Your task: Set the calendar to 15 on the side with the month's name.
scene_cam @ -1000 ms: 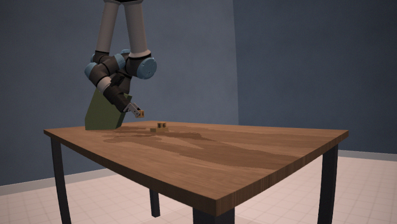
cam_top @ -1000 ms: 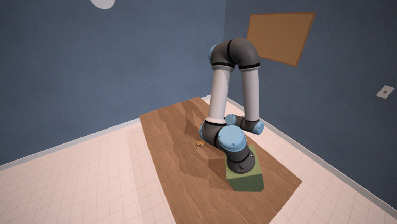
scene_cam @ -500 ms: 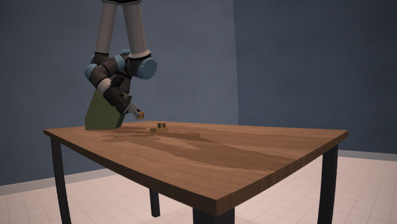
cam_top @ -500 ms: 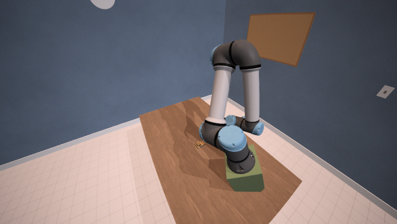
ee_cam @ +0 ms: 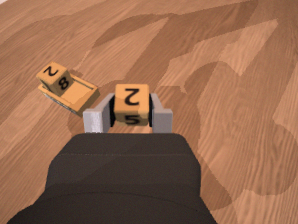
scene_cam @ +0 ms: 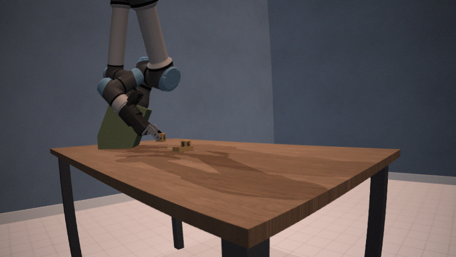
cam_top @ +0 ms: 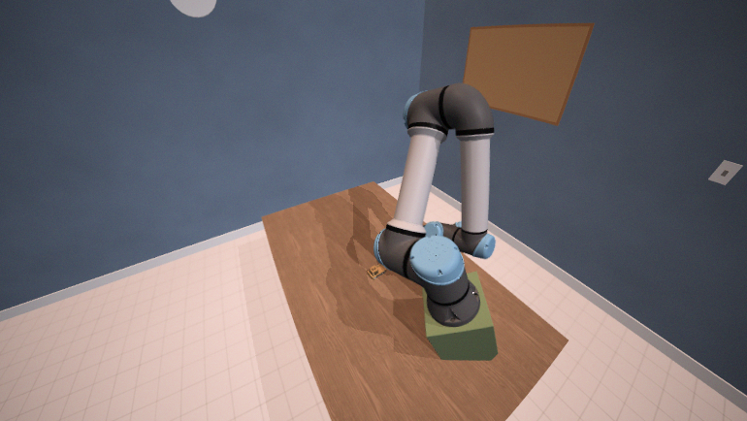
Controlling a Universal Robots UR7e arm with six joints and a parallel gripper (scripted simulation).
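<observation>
My gripper is now 110 mm to the right of the wooden tray and 60 mm above it. Round my hand: wooden cube 10 mm below, 10 mm ahead.
</observation>
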